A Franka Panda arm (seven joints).
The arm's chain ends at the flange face. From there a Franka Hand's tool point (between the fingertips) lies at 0.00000 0.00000 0.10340 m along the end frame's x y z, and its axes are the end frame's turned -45 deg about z.
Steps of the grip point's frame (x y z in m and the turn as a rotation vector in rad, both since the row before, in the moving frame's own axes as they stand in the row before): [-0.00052 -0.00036 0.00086 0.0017 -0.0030 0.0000]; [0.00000 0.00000 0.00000 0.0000 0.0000 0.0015]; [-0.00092 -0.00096 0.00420 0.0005 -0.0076 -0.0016]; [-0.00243 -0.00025 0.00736 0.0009 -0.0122 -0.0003]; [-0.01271 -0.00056 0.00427 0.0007 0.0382 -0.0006]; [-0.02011 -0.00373 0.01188 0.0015 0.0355 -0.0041]
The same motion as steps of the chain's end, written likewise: [-0.00028 0.00002 0.00086 -0.0009 -0.0033 0.0000]; [0.00000 0.00000 0.00000 0.0000 0.0000 0.0015]; [-0.00074 -0.00055 0.00420 -0.0050 -0.0057 -0.0016]; [-0.00094 0.00072 0.00737 -0.0080 -0.0093 -0.0003]; [-0.01212 0.01144 0.00435 0.0275 0.0265 -0.0006]; [-0.01934 0.01429 0.01195 0.0262 0.0240 -0.0041]
